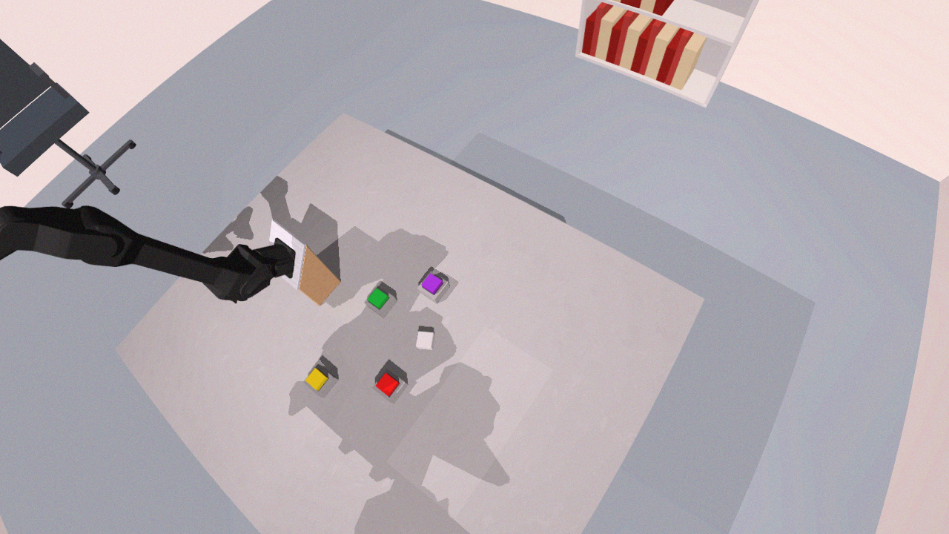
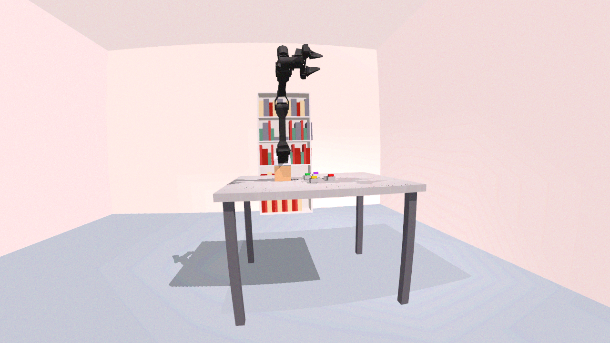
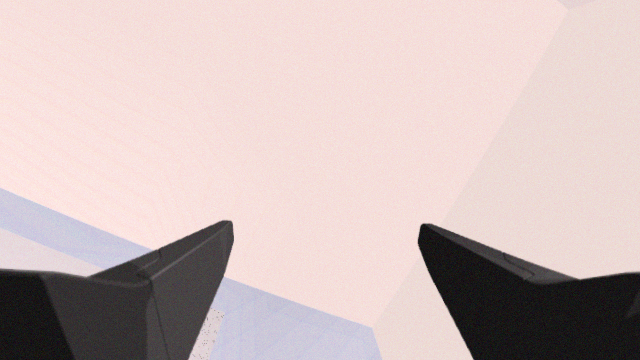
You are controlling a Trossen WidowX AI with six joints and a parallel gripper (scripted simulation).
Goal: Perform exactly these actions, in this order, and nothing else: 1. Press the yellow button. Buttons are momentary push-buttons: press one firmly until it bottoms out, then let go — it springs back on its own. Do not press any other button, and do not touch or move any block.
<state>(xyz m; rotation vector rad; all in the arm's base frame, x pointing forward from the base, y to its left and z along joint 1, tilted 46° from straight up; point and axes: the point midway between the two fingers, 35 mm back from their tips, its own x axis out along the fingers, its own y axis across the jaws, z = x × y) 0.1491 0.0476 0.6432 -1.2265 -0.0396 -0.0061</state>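
Now: the yellow button 590 mm below my gripper tip and 280 mm to the left of it. From my gripper tip the other things lie so: white block 610 mm below, 480 mm to the left, 130 mm ahead; then green button 590 mm below, 490 mm to the left, 10 mm behind; then red button 590 mm below, 360 mm to the left, 130 mm ahead.
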